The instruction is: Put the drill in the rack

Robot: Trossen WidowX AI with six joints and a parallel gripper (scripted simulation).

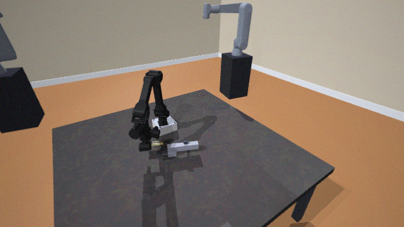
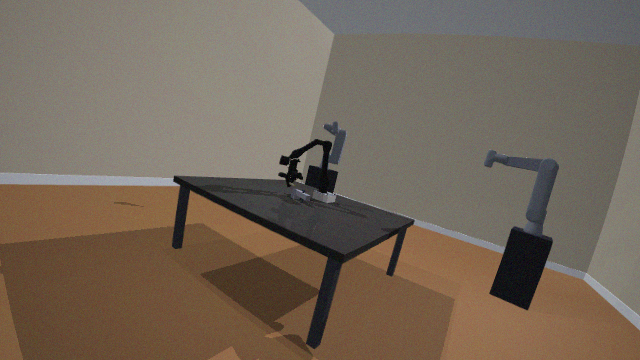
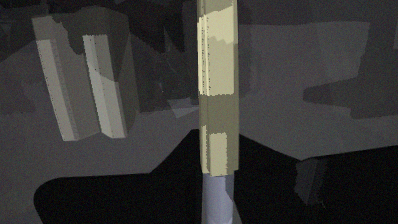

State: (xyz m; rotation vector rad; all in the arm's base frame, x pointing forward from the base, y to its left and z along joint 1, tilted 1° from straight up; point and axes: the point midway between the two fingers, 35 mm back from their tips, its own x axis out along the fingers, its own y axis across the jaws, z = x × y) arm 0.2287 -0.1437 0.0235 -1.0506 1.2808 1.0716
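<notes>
The rack lies 6 cm behind my gripper tip, 4 cm to the left of it and 3 cm below it. The rest, counted from my gripper tip: small key: 22 cm to the left, 5 cm ahead; then drill: 4 cm to the left, 3 cm above, 1 cm ahead; then grey housing block: 19 cm to the left, 5 cm ahead, 1 cm below.
</notes>
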